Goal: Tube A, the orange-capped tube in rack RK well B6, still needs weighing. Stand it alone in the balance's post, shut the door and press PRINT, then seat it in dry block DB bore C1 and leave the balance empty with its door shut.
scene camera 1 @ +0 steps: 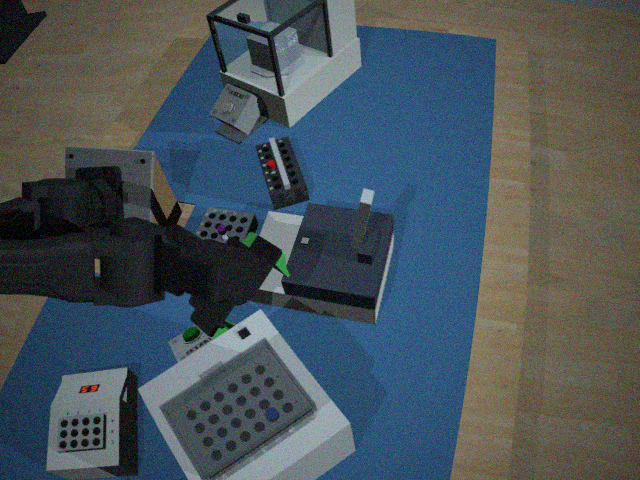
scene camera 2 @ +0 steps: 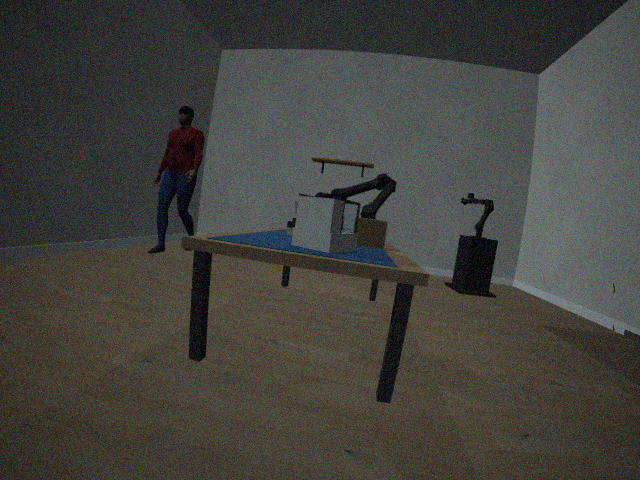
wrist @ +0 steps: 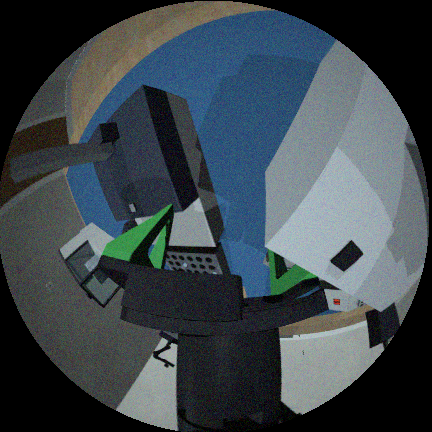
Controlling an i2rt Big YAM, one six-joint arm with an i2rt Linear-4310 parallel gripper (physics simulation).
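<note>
My gripper is open and empty, its green fingers spread above the mat between the dark-lidded device and the large white block. Rack RK is grey, partly hidden under the arm in scene camera 1 and behind the gripper body in the wrist view. A purple cap shows in it. Tube A's orange cap does not show. The balance has a glass chamber; its door state is unclear. Dry block DB has a red display and several bores.
The dark-lidded device has an upright handle. A large white block holds a blue cap. A green-button box sits beside it. A grey panel and a black rack with a red cap stand near the balance.
</note>
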